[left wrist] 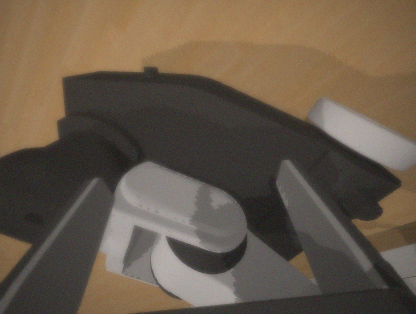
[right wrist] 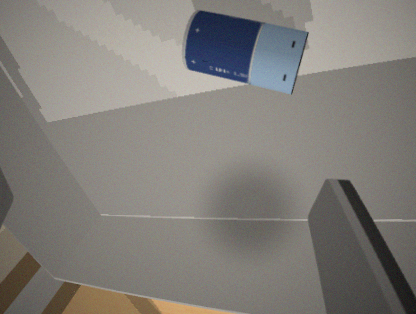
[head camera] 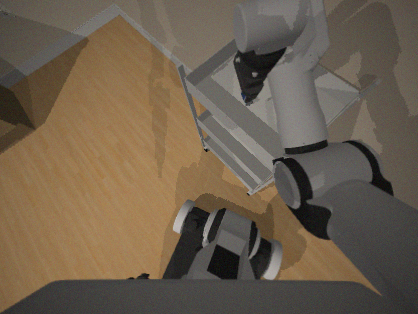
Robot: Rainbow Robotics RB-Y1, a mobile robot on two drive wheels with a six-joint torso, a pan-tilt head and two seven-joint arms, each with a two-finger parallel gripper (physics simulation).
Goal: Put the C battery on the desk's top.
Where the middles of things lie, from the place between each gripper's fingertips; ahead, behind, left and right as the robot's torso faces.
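C battery (right wrist: 261,54): my right hand is 70 mm above it and 20 mm to the left of it. By its middle, the C battery is nearer to my right hand than to my left hand.
Relative to my left hand, the C battery is 40 cm to the right, 69 cm ahead and 29 cm above.
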